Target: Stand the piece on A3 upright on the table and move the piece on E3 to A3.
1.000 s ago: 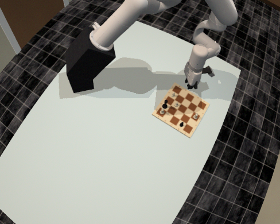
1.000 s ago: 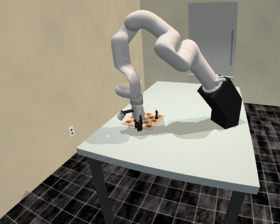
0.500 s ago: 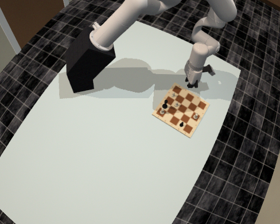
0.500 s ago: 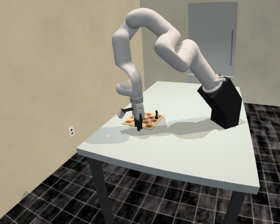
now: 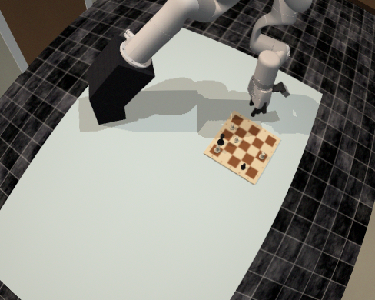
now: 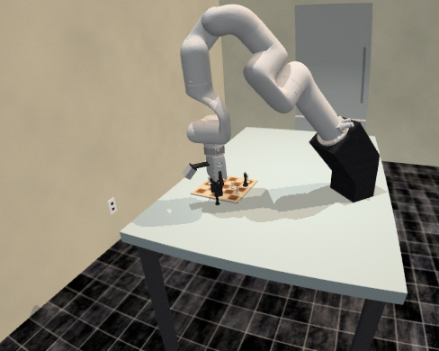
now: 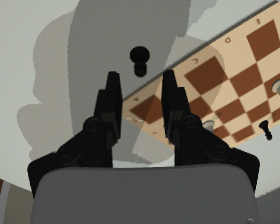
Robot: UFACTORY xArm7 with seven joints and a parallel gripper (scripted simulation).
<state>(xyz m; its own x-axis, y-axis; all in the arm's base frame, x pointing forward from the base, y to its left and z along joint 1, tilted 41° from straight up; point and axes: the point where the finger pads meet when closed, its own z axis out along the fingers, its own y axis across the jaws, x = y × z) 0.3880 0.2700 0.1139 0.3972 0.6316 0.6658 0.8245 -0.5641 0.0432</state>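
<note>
The white piece lies 150 mm ahead of my hand, 110 mm to the right of it and 40 mm below it. The rest, counted from my hand: chessboard 120 mm to the right, 70 mm ahead, 60 mm below; then tall black piece 180 mm to the right, 30 mm below.
</note>
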